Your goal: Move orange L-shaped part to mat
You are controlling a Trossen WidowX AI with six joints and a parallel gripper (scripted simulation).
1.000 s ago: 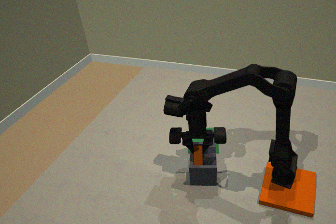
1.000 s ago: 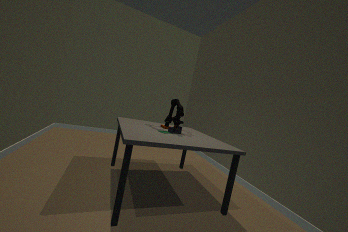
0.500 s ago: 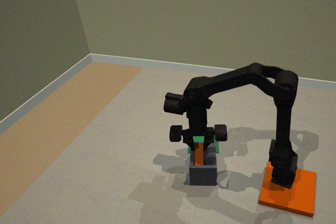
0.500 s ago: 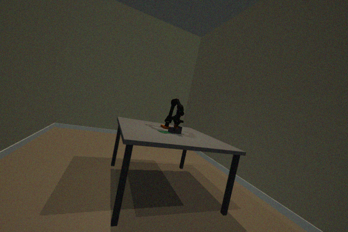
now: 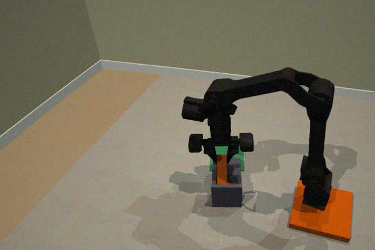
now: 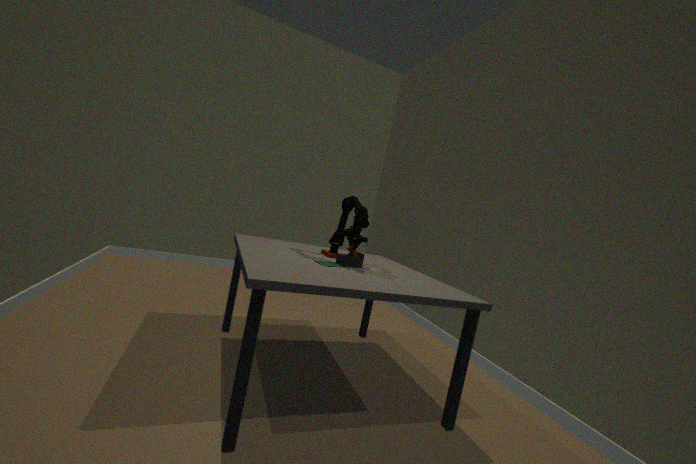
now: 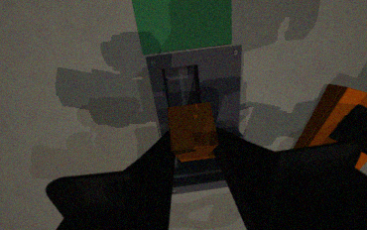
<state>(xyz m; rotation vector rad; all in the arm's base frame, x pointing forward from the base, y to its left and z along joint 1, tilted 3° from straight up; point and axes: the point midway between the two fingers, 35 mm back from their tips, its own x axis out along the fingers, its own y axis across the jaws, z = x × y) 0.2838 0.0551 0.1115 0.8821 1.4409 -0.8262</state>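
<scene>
My gripper tip is now 5 cm short of the green mat, 13 cm to the left of it and 12 cm above it. The rest, counted from my gripper tip: orange L-shaped part (3 cm behind, 2 cm to the left, 3 cm below).
</scene>
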